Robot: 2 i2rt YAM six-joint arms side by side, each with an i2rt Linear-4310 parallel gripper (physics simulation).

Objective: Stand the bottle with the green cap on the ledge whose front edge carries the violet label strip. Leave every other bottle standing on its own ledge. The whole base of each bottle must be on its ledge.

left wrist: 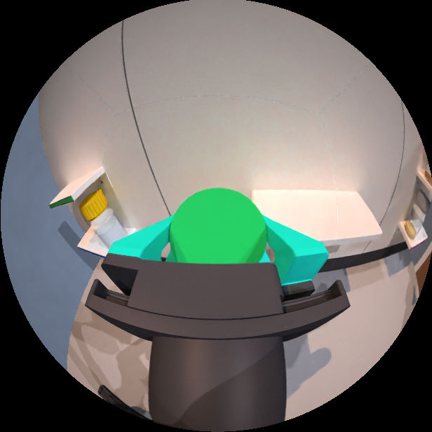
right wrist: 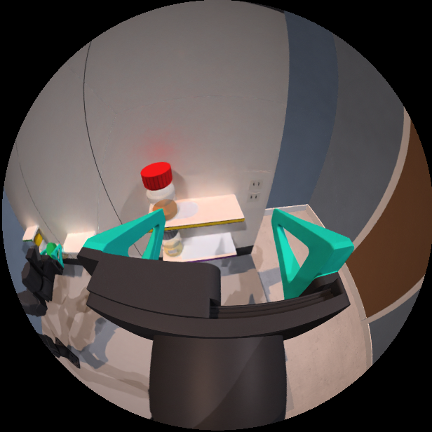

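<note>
The green-capped bottle [left wrist: 218, 225] [right wrist: 51, 247] is between the fingers of my left gripper [left wrist: 217, 215] [right wrist: 55, 244], which is shut on it. The cap hides most of the bottle's body in the left wrist view. The violet-labelled ledge [right wrist: 212, 246] [left wrist: 414, 240] is the lower one of the right pair, and a bottle with a dark cap [right wrist: 172, 245] stands at its left part, partly hidden by a finger. My right gripper [right wrist: 218, 214] is open and empty, in front of the right ledges.
A red-capped bottle [right wrist: 158, 180] stands on the yellow-labelled ledge [right wrist: 220, 210] above the violet one. A yellow-capped bottle [left wrist: 102, 215] stands on the blue-labelled ledge [left wrist: 89, 242], under the green-labelled ledge [left wrist: 82, 187]. A wide ledge [left wrist: 315, 215] [right wrist: 77, 242] is between the two pairs.
</note>
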